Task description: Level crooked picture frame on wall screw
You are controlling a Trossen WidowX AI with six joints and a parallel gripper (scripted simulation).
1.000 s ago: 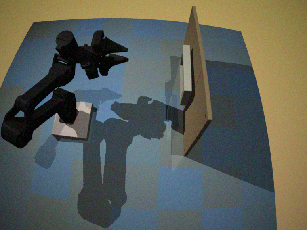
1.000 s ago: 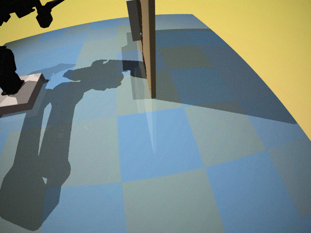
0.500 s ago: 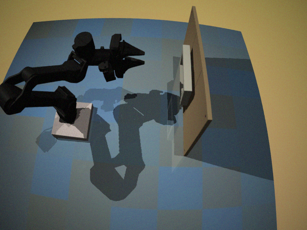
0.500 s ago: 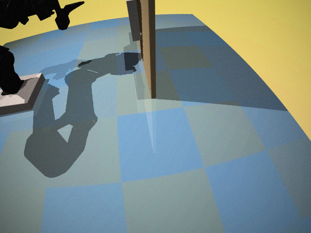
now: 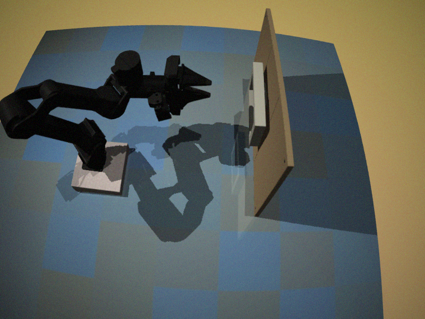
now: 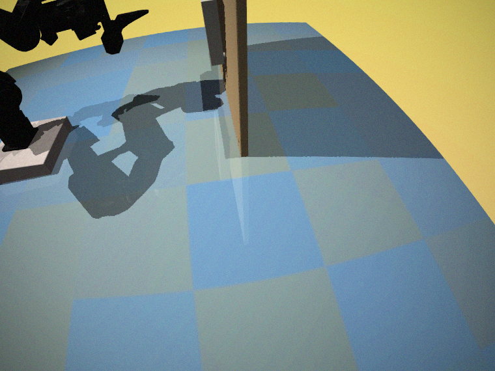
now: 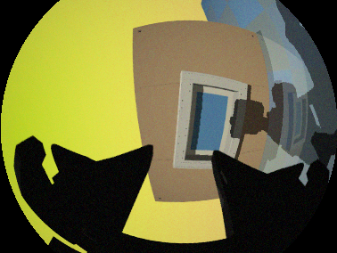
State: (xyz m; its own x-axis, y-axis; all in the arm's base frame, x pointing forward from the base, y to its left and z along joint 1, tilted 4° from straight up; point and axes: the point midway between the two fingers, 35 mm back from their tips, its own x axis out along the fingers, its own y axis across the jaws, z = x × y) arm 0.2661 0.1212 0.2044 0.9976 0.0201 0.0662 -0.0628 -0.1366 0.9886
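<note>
Now: gripper tip 12 cm short of the picture frame, 1 cm to the right of it and 5 cm above it. Round my gripper tip: brown wall board 13 cm ahead, 1 cm to the left, 7 cm below.
</note>
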